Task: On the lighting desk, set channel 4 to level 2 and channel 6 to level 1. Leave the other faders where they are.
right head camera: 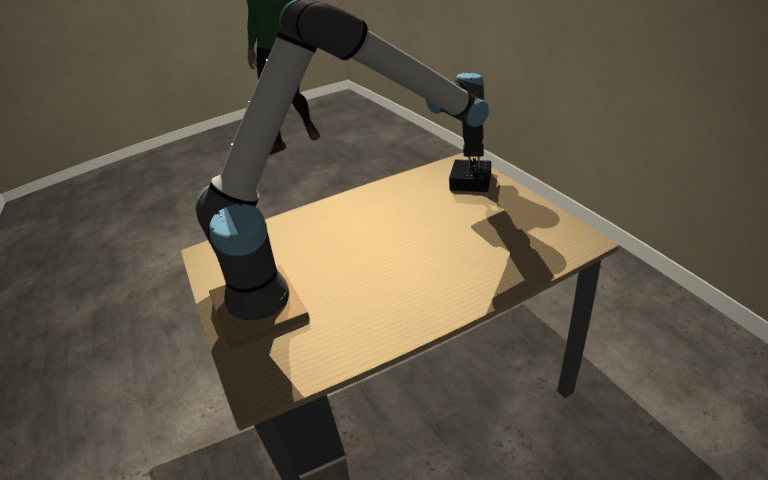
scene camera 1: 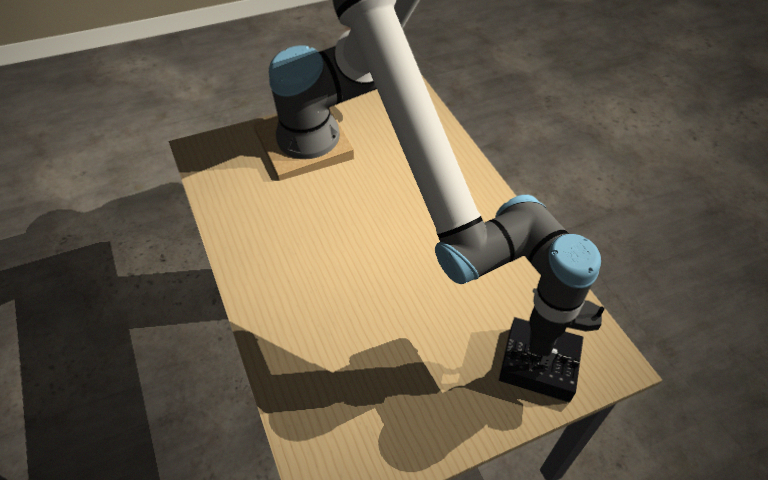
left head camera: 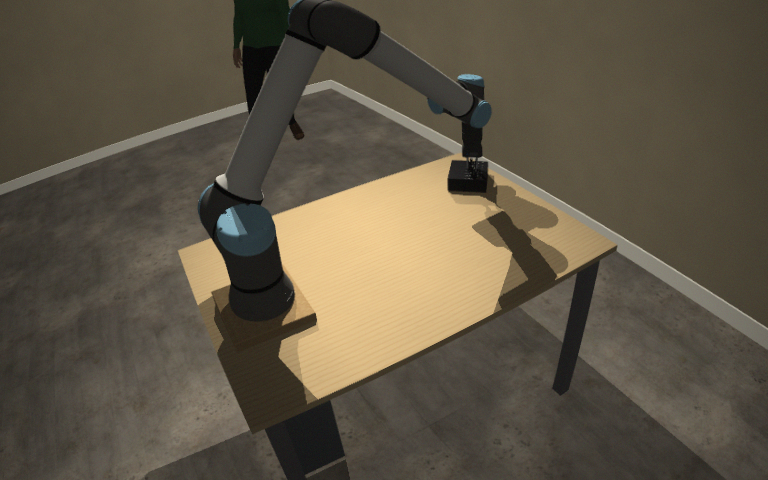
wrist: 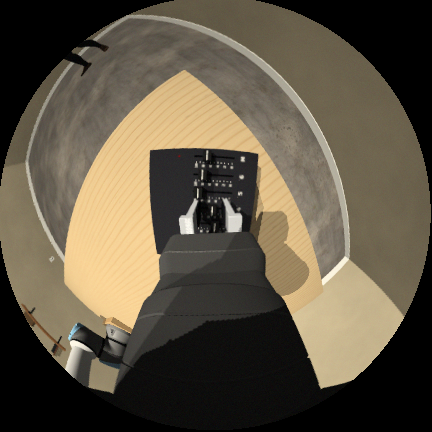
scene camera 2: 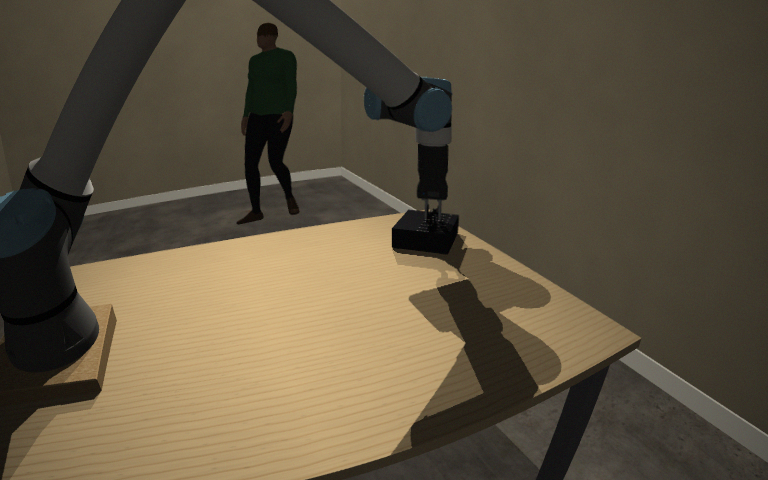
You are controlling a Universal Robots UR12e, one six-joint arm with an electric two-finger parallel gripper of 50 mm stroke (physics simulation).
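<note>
The black lighting desk stands near the table's far corner. My gripper is open, pointing down, with its fingertips low over the faders. In the wrist view the channel 4 fader knob stands between the fingers, near the middle of its slot, not gripped. The channel 6 knob is left of its slot's middle; the channel 5 knob is near its slot's left end, and the M knob is left of middle. The gripper hides the nearer rows; exact levels are hard to read.
The wooden table carries the arm's base on a wooden block. The arm's shadow lies beside the desk. A person in a green top stands beyond the table, near the wall.
</note>
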